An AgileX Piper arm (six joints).
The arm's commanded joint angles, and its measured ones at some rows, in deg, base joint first. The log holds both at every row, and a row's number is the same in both.
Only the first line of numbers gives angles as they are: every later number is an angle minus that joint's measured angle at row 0.
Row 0, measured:
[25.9, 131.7, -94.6, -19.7, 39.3, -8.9]
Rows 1 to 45, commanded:
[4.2, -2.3, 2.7, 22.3, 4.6, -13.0]
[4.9, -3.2, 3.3, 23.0, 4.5, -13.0]
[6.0, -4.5, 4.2, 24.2, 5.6, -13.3]
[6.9, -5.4, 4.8, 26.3, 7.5, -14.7]
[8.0, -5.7, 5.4, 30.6, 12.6, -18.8]
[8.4, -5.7, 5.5, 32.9, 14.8, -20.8]
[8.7, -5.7, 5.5, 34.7, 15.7, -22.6]
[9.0, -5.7, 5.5, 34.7, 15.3, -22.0]
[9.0, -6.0, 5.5, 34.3, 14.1, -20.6]
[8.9, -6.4, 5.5, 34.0, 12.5, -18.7]
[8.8, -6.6, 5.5, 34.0, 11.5, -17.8]
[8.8, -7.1, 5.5, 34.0, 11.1, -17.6]
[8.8, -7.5, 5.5, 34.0, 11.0, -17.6]
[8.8, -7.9, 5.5, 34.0, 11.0, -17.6]
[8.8, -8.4, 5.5, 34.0, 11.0, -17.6]
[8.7, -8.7, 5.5, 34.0, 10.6, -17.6]
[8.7, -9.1, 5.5, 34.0, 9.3, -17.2]
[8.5, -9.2, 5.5, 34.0, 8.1, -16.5]
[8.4, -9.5, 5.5, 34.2, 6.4, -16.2]
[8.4, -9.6, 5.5, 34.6, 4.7, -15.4]
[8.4, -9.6, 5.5, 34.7, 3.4, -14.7]
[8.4, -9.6, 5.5, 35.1, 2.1, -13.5]
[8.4, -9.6, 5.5, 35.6, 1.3, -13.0]
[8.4, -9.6, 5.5, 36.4, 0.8, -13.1]
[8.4, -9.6, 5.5, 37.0, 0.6, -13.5]
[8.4, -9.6, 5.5, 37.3, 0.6, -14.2]
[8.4, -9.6, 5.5, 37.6, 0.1, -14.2]
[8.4, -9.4, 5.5, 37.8, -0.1, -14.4]
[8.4, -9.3, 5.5, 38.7, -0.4, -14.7]
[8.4, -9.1, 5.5, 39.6, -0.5, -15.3]
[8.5, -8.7, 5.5, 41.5, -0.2, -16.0]
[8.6, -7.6, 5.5, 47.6, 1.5, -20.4]
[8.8, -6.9, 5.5, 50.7, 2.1, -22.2]
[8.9, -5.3, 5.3, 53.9, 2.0, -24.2]
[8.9, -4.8, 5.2, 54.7, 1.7, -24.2]
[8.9, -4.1, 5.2, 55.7, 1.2, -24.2]
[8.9, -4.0, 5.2, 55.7, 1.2, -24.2]
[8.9, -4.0, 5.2, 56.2, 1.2, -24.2]
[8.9, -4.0, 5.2, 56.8, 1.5, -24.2]
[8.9, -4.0, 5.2, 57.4, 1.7, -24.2]
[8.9, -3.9, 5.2, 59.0, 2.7, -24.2]
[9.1, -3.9, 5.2, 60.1, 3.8, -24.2]
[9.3, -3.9, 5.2, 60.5, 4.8, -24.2]
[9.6, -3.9, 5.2, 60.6, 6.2, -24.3]
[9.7, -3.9, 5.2, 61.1, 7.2, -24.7]
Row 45, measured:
[9.0, -3.7, 5.3, 59.4, 3.7, -23.7]
